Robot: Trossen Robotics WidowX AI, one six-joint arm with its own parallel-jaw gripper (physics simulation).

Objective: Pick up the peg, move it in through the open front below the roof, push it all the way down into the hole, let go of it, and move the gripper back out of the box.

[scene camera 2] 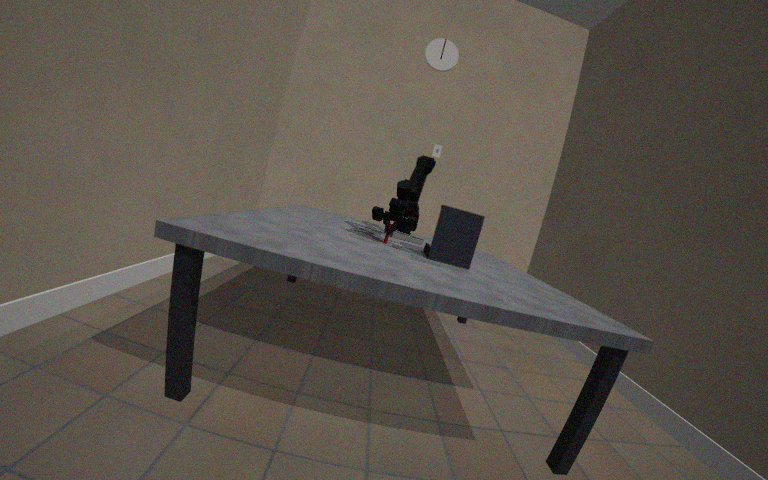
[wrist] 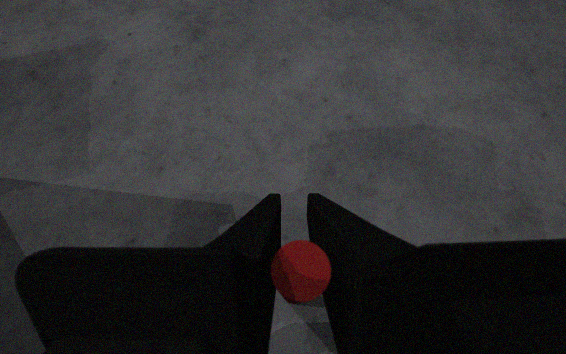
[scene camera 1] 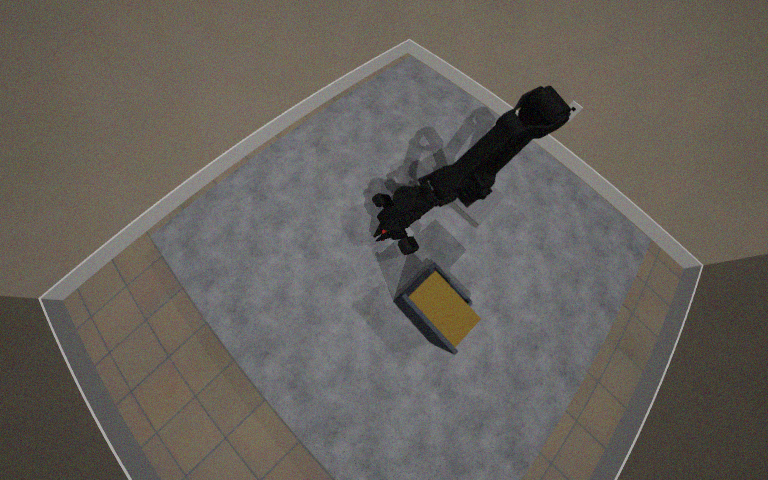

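Seen in the pictures: gripper, fingertip midpoint: (scene camera 2: 386, 232) (wrist: 293, 204) (scene camera 1: 375, 239); arm's base at its link origin: (scene camera 2: 404, 232) (scene camera 1: 467, 195).
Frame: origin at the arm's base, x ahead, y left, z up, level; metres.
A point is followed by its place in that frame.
The red peg (scene camera 1: 384, 231) @(x 0.315, y -0.049, z 0.047 m) (scene camera 2: 386, 238) @(x 0.320, y -0.052, z -0.012 m) (wrist: 301, 271) @(x 0.314, y -0.049, z 0.047 m) is roughly upright between the fingers of my gripper (scene camera 1: 381, 234) @(x 0.342, y -0.055, z 0.012 m) (scene camera 2: 388, 228) @(x 0.342, y -0.055, z 0.012 m) (wrist: 293, 204) @(x 0.342, y -0.055, z 0.012 m). The gripper is shut on it, low over the table, with the peg's round top showing in the wrist view. In scene camera 2 the peg's lower end is at or very near the table top; I cannot tell if it touches. The box has dark blue-grey walls (scene camera 1: 425, 323) @(x 0.400, y 0.194, z 0.160 m) (scene camera 2: 456, 237) @(x 0.399, y 0.199, z 0.069 m) and a yellow roof (scene camera 1: 444, 308) @(x 0.350, y 0.195, z 0.169 m). It stands apart from the gripper, lower right of it in scene camera 1. The hole is hidden.
The grey table (scene camera 1: 317, 271) @(x 0.535, y -0.087, z -0.033 m) (scene camera 2: 317, 249) @(x 0.747, y -0.182, z -0.033 m) carries the box and peg. The arm reaches in from the upper right in scene camera 1. A thin grey strip (scene camera 1: 465, 215) @(x 0.046, y 0.049, z -0.015 m) lies beside the arm. Shadows of arm and box fall across the table.
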